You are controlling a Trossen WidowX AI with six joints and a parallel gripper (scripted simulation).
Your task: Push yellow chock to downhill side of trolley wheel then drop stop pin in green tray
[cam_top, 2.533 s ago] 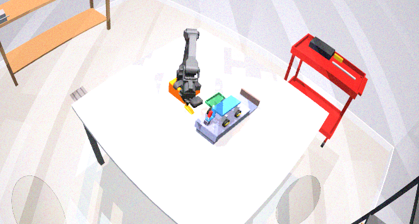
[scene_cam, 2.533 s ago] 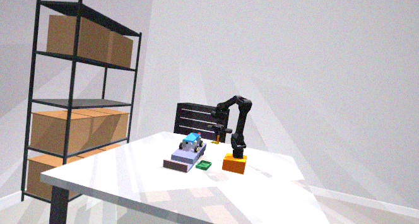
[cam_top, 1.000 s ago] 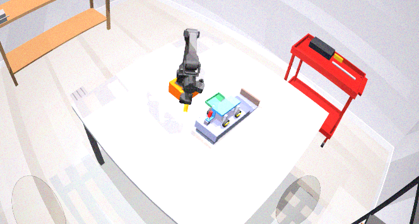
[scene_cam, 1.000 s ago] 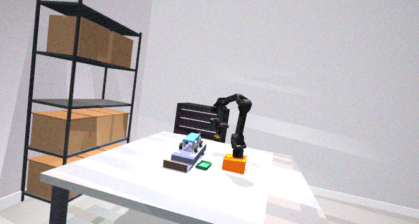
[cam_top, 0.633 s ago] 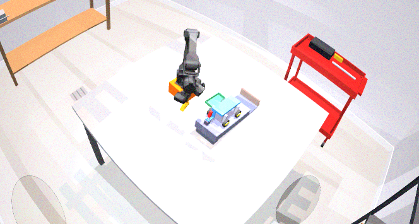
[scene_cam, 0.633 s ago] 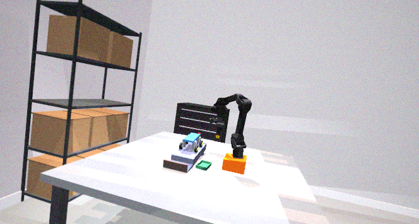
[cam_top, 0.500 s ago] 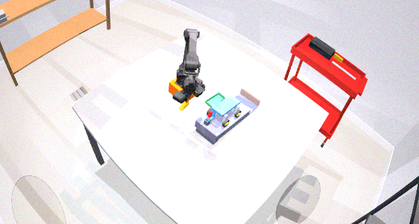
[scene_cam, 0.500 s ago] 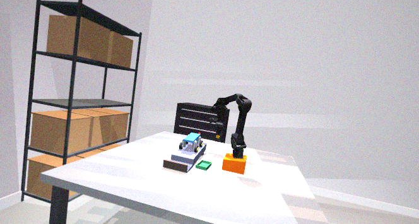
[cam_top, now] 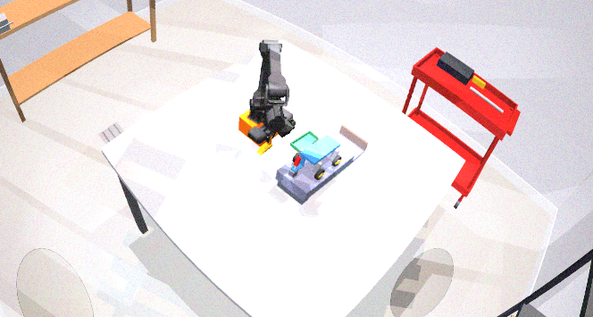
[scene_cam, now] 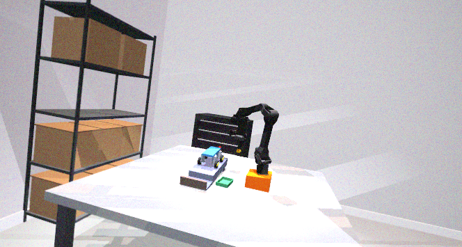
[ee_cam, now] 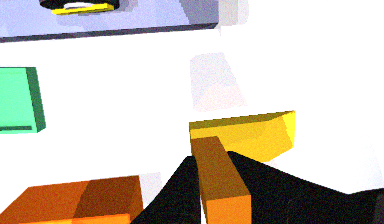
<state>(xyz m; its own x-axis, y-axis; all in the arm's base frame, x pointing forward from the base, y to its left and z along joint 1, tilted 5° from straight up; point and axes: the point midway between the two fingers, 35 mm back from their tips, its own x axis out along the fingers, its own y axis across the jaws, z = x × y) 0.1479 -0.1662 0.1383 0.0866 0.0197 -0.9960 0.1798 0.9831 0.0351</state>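
Now: gripper tip 13 cm short of the red-headed stop pin, 4 cm above it and 1 cm to the left of it. Also, from my gripper tip: yellow chock: 2 cm to the right, 1 cm below; green tray: 22 cm to the left, 18 cm below, 6 cm ahead; trolley: 17 cm ahead, 9 cm to the left, 6 cm below.
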